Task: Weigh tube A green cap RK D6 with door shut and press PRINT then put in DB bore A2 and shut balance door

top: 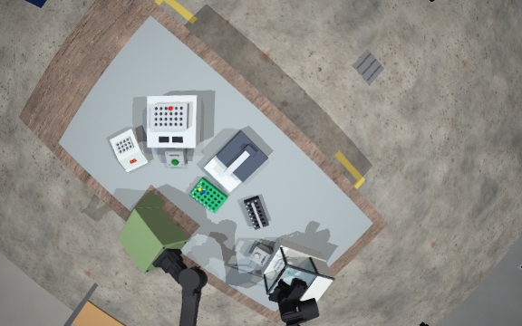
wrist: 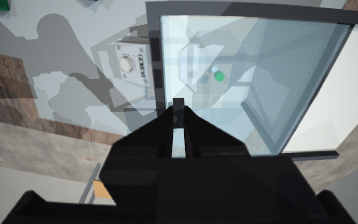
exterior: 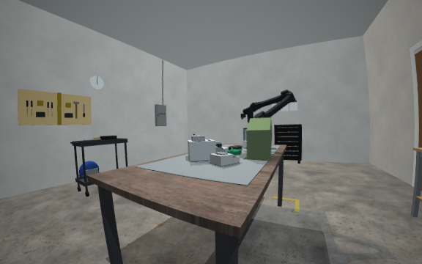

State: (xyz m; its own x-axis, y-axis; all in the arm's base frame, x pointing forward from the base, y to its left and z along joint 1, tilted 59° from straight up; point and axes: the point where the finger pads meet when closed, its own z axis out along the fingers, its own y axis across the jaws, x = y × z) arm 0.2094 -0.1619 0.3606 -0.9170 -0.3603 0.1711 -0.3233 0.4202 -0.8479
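My gripper is now 10 mm short of the sliding door, 30 mm to the left of it and 10 mm above it. The rest, counted from my hand: green-capped tube (20 mm ahead, 60 mm to the right, 120 mm below); then white print key (30 mm behind, 80 mm to the left, 150 mm below); then balance pan (20 mm ahead, 60 mm to the right, 140 mm below).
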